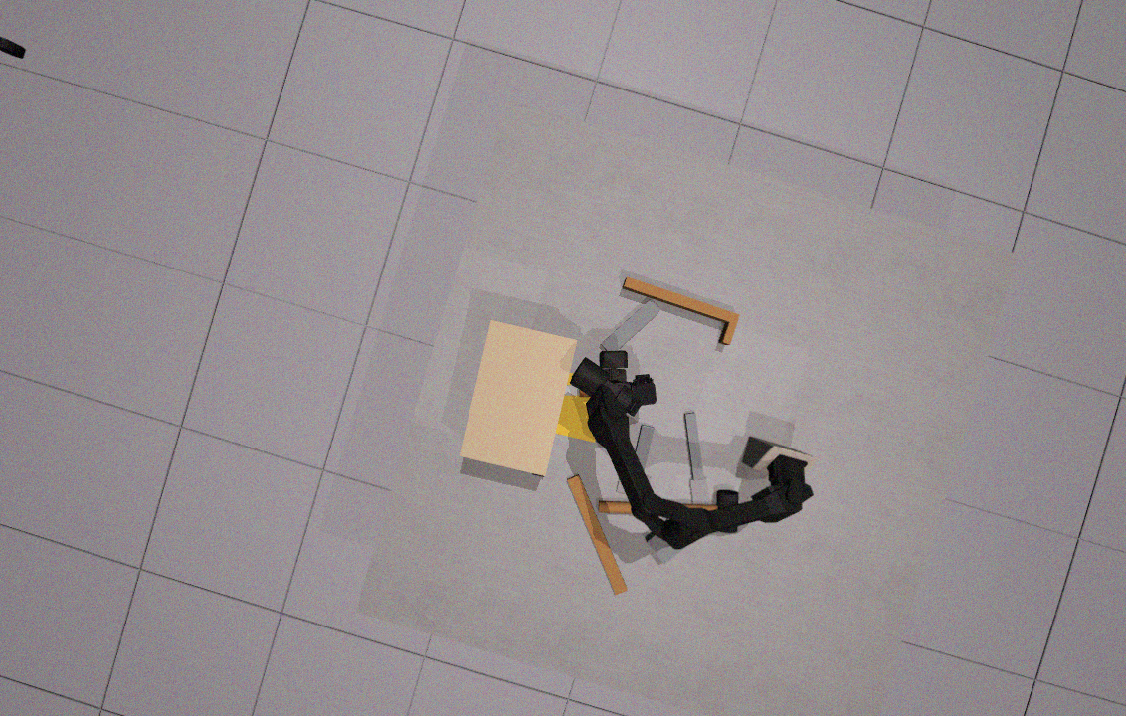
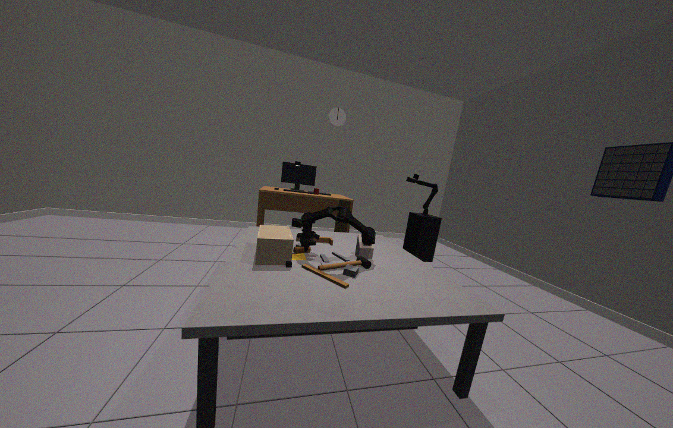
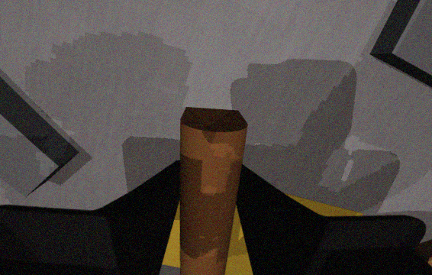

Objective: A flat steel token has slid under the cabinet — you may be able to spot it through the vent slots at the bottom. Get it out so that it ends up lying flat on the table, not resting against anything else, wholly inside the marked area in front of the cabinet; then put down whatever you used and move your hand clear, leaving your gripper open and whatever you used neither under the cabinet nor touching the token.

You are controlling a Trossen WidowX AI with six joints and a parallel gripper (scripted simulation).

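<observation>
Right now the grey bar is 160 mm to the right of my gripper tip. The rest, counted from my gripper tip: grey l-shaped bracket: 160 mm to the left, 110 mm behind; then wooden stick: 340 mm to the left, 70 mm behind; then grey steel token: 230 mm ahead, 100 mm to the left.
</observation>
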